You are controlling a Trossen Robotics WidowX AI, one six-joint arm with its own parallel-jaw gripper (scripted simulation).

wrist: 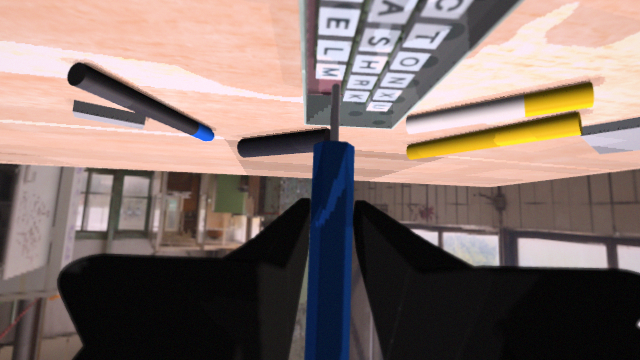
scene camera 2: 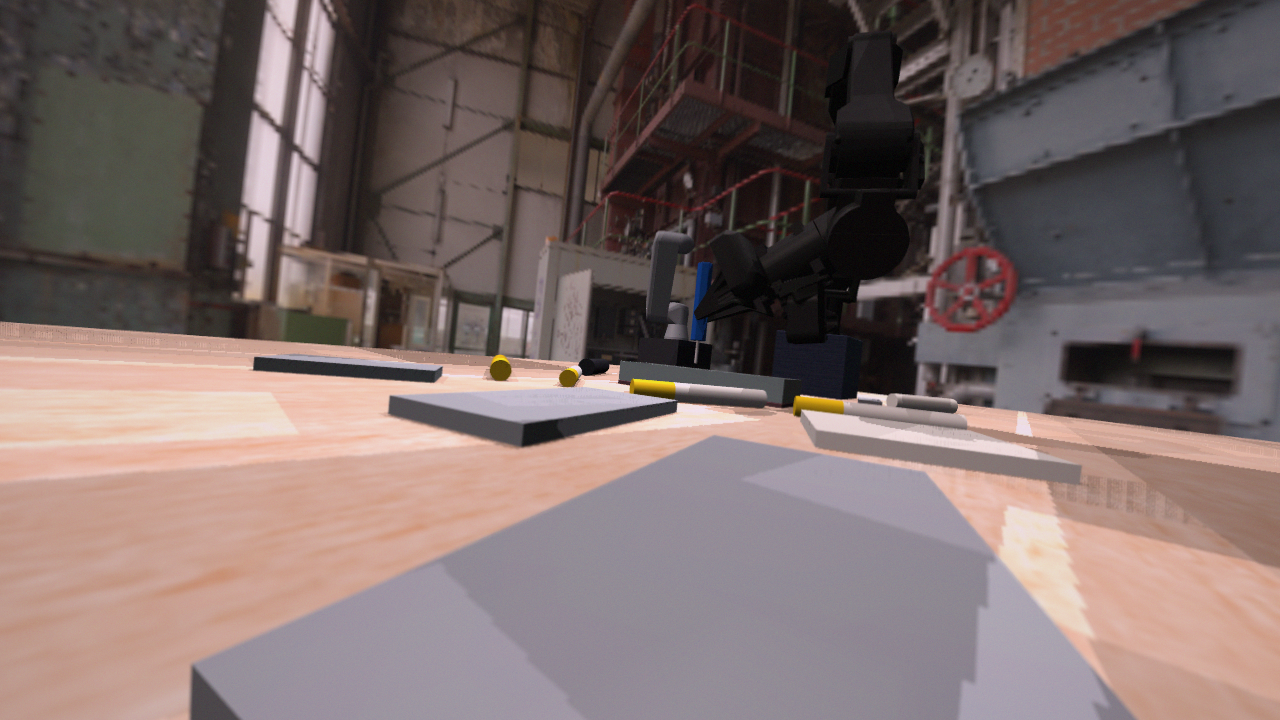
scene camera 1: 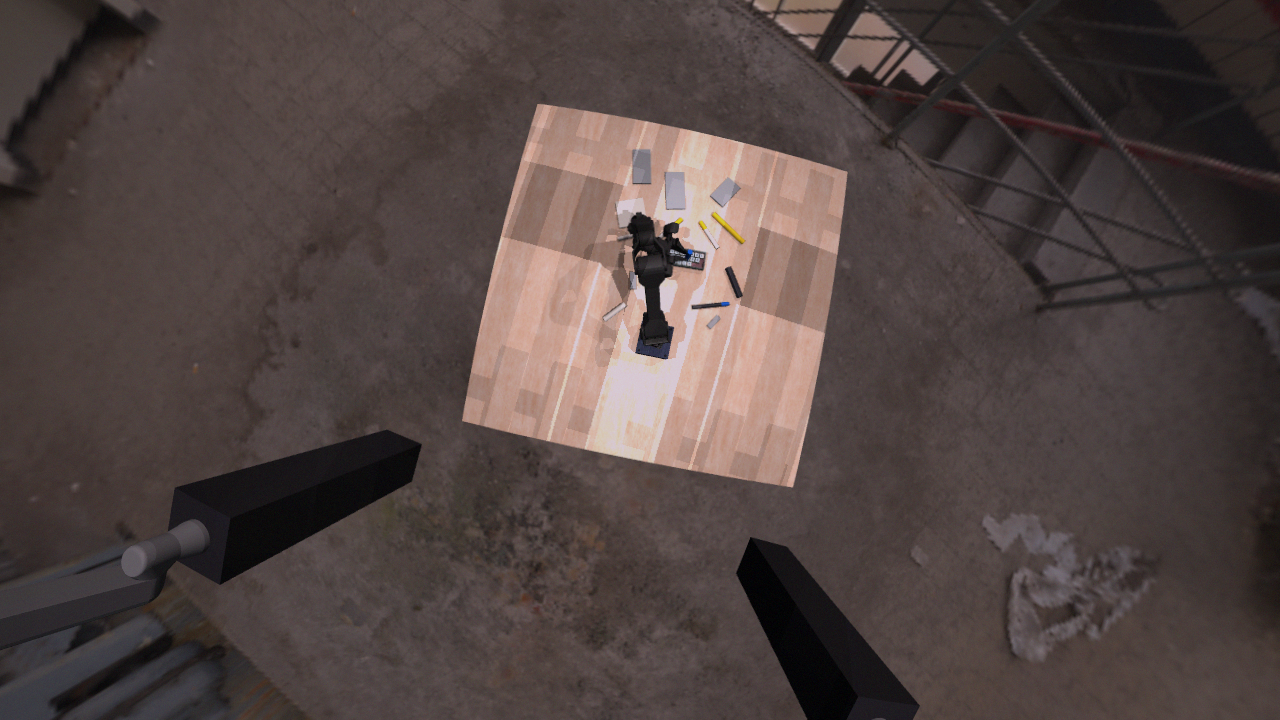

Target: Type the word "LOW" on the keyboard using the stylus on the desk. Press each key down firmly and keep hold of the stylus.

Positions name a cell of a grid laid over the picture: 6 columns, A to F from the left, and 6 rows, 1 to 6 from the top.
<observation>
In view: my gripper (scene camera 2: D3), a blue stylus (scene camera 2: D3), a white-and-yellow marker (wrist: F2), a dark cylinder (wrist: C3), a white-and-yellow marker (scene camera 2: D4) and a white-and-yellow marker (scene camera 2: E4).
My gripper also shows in the wrist view (wrist: D4) and in scene camera 1 (scene camera 1: D3).
</observation>
